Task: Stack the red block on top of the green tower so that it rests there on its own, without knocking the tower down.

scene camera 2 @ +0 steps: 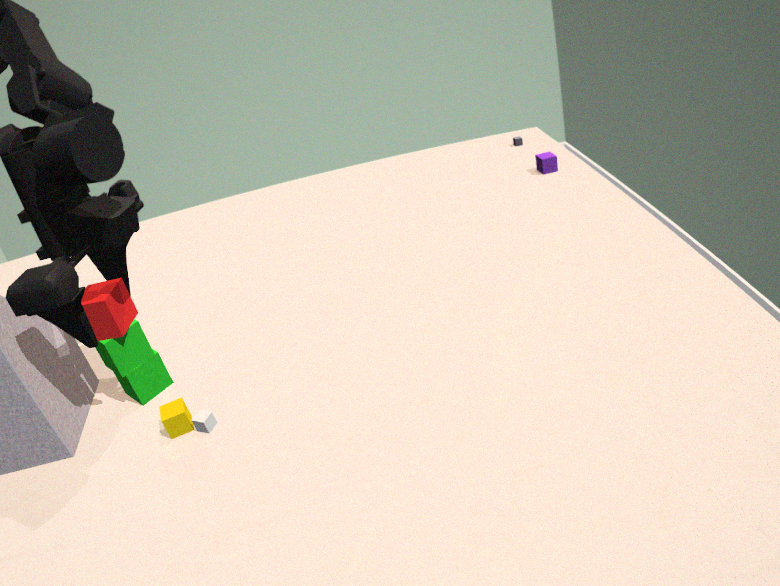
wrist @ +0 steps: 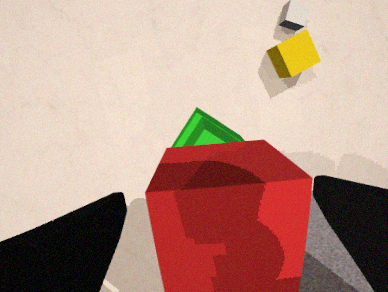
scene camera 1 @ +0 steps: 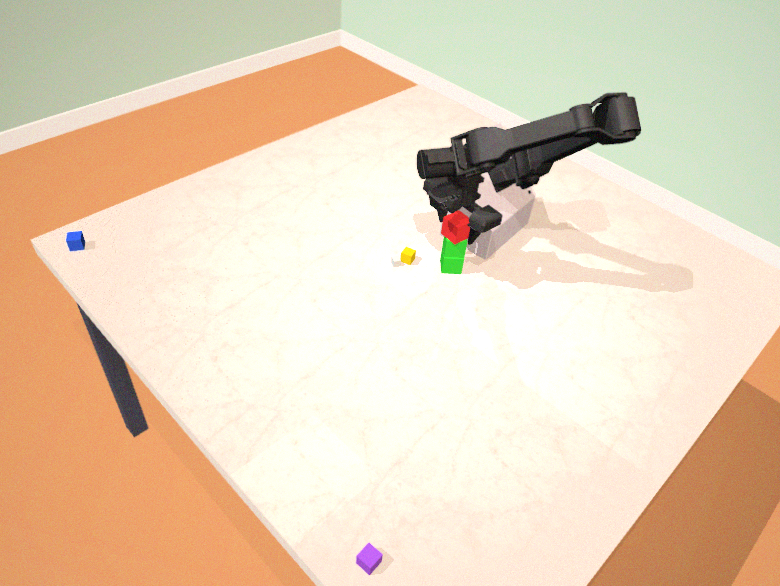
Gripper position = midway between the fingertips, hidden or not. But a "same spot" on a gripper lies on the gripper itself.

my gripper: scene camera 2; wrist; scene camera 1 455,232
red block: scene camera 2; wrist 226,209; scene camera 1
same spot on red block: (scene camera 2: pixel 108 305) = (scene camera 1: pixel 444 220)
same spot on my gripper: (wrist: pixel 80 244) = (scene camera 2: pixel 117 270)
